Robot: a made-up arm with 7 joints.
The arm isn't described. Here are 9 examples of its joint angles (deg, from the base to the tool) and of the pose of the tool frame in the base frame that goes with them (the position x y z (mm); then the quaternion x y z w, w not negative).
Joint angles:
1: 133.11 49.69 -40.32 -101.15 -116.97 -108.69 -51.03
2: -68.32 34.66 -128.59 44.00 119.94 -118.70 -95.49
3: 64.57 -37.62 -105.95 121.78 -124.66 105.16 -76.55
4: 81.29 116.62 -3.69 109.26 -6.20 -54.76 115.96
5: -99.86 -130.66 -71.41 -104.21 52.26 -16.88 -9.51
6: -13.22 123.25 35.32 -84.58 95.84 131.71 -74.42
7: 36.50 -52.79 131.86 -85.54 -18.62 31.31 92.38
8: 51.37 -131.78 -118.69 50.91 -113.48 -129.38 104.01
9: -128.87 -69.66 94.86 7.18 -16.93 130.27 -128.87
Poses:
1: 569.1 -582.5 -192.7 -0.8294 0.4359 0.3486 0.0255
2: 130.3 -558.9 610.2 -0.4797 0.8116 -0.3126 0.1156
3: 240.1 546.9 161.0 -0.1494 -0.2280 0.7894 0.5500
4: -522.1 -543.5 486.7 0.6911 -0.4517 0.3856 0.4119
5: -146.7 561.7 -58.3 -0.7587 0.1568 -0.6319 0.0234
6: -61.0 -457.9 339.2 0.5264 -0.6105 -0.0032 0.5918
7: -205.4 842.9 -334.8 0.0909 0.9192 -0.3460 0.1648
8: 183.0 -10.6 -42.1 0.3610 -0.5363 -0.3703 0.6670
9: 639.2 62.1 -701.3 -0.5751 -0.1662 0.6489 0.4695
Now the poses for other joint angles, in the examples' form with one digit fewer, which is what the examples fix.
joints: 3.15 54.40 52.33 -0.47 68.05 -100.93 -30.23
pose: -111 -565 -7 -0.146 -0.672 0.148 0.711
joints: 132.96 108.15 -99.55 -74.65 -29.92 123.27 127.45
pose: -566 -409 140 0.406 0.457 0.760 0.221
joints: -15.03 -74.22 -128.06 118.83 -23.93 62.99 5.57
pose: 389 -84 -255 -0.441 0.120 0.749 0.479
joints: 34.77 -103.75 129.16 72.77 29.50 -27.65 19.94
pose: -229 623 -319 0.131 -0.004 -0.610 0.782
